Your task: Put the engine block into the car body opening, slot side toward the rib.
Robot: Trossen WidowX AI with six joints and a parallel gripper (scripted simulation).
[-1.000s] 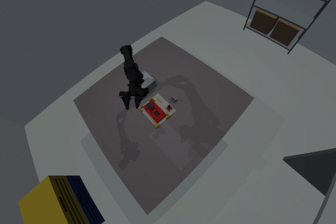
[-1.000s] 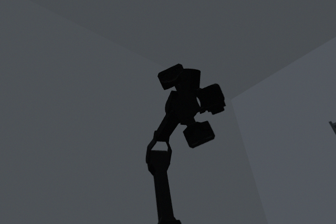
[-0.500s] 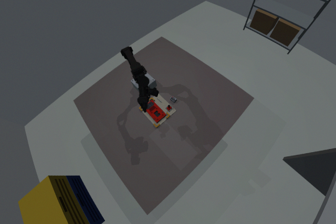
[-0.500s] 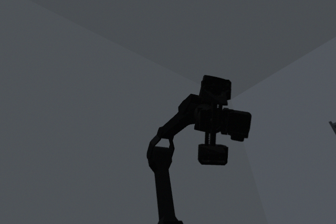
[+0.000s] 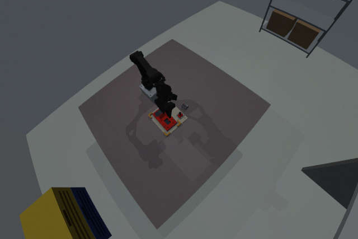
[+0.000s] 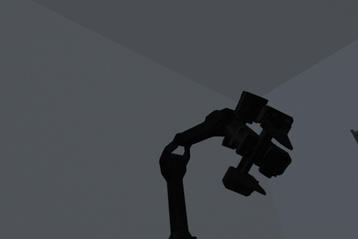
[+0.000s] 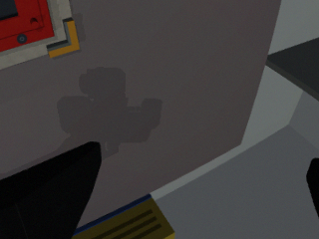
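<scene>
My gripper tip is now 270 mm above the grey engine block, 220 mm to the right of it and 40 mm past it.
</scene>
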